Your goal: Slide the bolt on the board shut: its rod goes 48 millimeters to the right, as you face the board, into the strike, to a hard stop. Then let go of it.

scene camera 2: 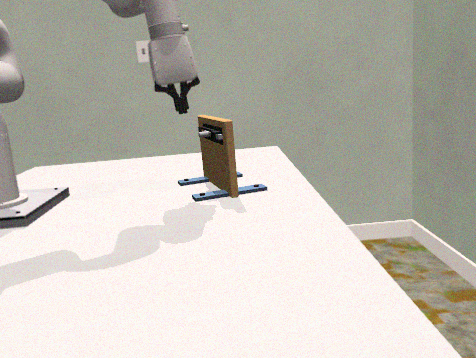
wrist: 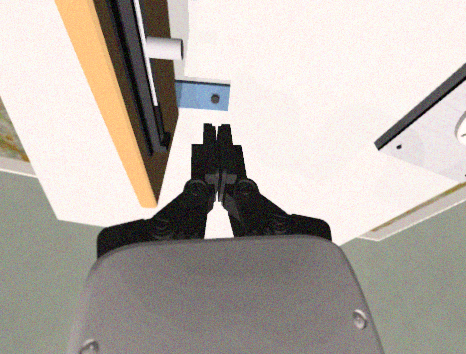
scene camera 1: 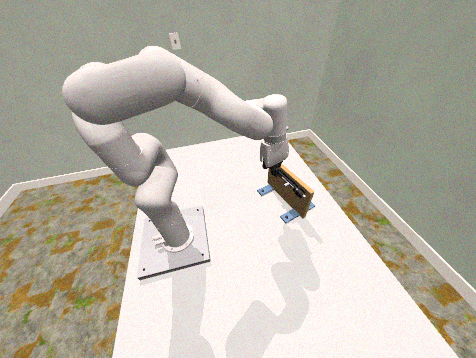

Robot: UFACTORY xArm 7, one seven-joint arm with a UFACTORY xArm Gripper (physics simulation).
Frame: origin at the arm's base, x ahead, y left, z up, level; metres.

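Seen in the pictures: gripper, fingertip midpoint: (scene camera 2: 183, 113) (wrist: 215, 140) (scene camera 1: 275, 174); arm's base, link origin: (scene camera 1: 178, 237).
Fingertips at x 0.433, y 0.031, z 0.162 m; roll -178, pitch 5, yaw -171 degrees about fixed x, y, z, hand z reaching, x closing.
Pixels of each thing's top centre, then the offset from my fingertips to it. Level surfaces: height alone.
- upright wooden board, top centre: (wrist: 109, 105) (scene camera 2: 212, 117) (scene camera 1: 289, 172) 0.070 m ahead, 0.003 m left, 0.016 m down
- black bolt housing, top centre: (wrist: 149, 59) (scene camera 2: 205, 126) (scene camera 1: 288, 180) 0.048 m ahead, 0.025 m right, 0.032 m down
- bolt's light grey knob, top centre: (wrist: 163, 52) (scene camera 2: 203, 131) (scene camera 1: 286, 183) 0.042 m ahead, 0.027 m right, 0.045 m down
- white table, surface height: 0.187 m down
The upright wooden board (scene camera 1: 295, 202) (scene camera 2: 216, 165) (wrist: 102, 95) carries a black bolt housing (wrist: 131, 60) along its upper front. The bolt's light grey knob (scene camera 1: 287, 184) (scene camera 2: 204, 133) (wrist: 165, 48) sticks out from the board's front face, partway along the housing. Whether the rod sits fully against its stop in the strike is too small to tell. My gripper (scene camera 2: 181, 110) (wrist: 215, 140) is shut and empty. It hangs in front of the board's left end and a little above it, apart from the knob and the board. In the first scene view its fingertips are hard to make out.
Blue feet (scene camera 1: 290, 217) (scene camera 2: 207, 195) (wrist: 202, 95) hold up the board and stick out in front of and behind it on the white table (scene camera 1: 240, 300) (scene camera 2: 250, 290). The arm's base plate (scene camera 1: 150, 265) (scene camera 2: 47, 202) (wrist: 430, 150) lies on the robot's side.
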